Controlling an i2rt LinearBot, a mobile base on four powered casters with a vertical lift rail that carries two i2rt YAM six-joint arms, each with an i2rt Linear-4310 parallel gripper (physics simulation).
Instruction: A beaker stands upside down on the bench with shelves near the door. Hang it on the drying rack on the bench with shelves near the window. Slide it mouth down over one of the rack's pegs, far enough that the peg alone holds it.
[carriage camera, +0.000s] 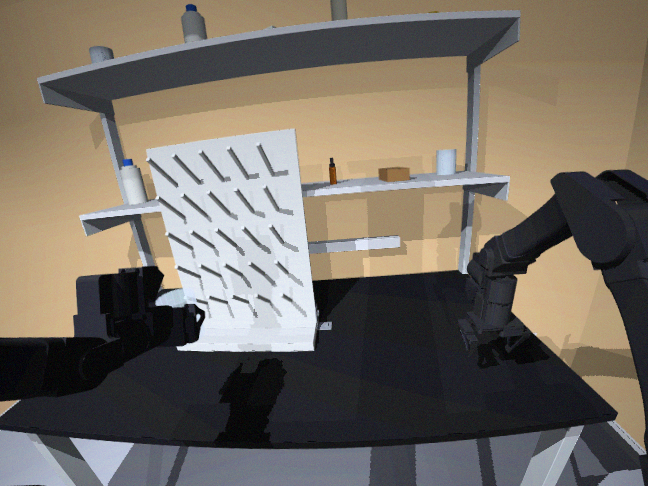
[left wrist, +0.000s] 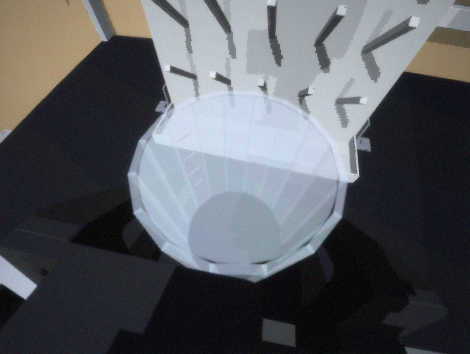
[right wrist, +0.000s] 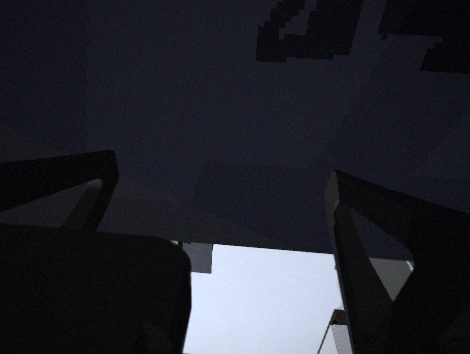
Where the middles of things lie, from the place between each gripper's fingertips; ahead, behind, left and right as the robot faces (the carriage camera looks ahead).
My right hand is 70 mm past the clear glass beaker (left wrist: 239, 178), 660 mm to the right of it and 200 mm below it. Round my right hand: drip tray (carriage camera: 293, 338) 210 mm ahead, 660 mm to the left, 70 mm below.
I see my left gripper 2 cm past the clear glass beaker and 1 cm below it. The rest, counted from my left hand: drip tray: 26 cm ahead, 1 cm to the left, 26 cm below.
